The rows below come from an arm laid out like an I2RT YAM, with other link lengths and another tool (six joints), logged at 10 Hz.
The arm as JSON. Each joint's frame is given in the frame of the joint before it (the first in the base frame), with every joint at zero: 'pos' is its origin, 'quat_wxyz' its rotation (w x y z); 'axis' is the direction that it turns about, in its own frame. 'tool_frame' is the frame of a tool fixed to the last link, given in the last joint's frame.
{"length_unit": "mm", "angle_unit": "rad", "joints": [
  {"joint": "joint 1", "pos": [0.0, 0.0, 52.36], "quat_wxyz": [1.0, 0.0, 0.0, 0.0], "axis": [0.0, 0.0, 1.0]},
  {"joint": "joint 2", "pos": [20.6, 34.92, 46.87], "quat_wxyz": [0.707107, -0.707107, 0.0, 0.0], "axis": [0.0, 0.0, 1.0]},
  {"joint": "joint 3", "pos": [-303.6, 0.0, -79.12], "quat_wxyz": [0.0, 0.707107, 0.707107, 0.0], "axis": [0.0, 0.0, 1.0]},
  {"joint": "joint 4", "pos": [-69.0, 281.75, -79.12], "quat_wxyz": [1.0, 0.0, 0.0, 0.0], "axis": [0.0, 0.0, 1.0]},
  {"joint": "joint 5", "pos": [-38.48, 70.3, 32.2], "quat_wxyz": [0.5, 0.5, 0.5, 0.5], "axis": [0.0, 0.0, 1.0]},
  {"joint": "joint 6", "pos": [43.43, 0.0, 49.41], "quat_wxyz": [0.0, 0.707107, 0.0, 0.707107], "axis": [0.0, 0.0, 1.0]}
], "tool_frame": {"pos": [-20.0, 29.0, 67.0], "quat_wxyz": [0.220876, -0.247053, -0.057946, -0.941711]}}
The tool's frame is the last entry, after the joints.
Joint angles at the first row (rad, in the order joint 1, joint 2, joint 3, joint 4, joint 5, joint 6):
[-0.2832, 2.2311, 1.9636, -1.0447, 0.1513, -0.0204]
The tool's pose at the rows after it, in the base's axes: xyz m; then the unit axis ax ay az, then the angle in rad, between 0 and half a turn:
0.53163, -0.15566, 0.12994, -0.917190, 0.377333, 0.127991, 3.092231
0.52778, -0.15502, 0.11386, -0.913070, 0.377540, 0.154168, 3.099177
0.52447, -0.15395, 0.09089, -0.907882, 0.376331, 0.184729, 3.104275
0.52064, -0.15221, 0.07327, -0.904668, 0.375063, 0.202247, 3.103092
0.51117, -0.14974, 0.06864, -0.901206, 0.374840, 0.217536, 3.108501
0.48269, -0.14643, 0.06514, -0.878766, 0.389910, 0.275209, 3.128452
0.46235, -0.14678, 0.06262, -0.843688, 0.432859, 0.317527, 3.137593
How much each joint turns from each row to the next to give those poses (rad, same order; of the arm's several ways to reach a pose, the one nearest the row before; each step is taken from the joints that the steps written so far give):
[-0.0275, 0.0477, 0.0001, -0.0019, 0.0072, -0.0004]
[-0.0004, 0.0282, -0.0001, -0.0252, 0.0031, 0.0004]
[0.0000, 0.0423, 0.0000, -0.0198, 0.0000, -0.0004]
[0.0000, 0.0206, -0.0228, 0.0080, -0.0042, 0.0000]
[-0.0004, -0.0122, -0.0359, -0.0080, 0.0030, 0.0000]
[-0.0057, -0.0187, -0.0439, -0.1022, 0.0179, 0.0332]
[-0.0061, -0.0015, -0.0183, -0.0950, 0.0142, 0.0988]

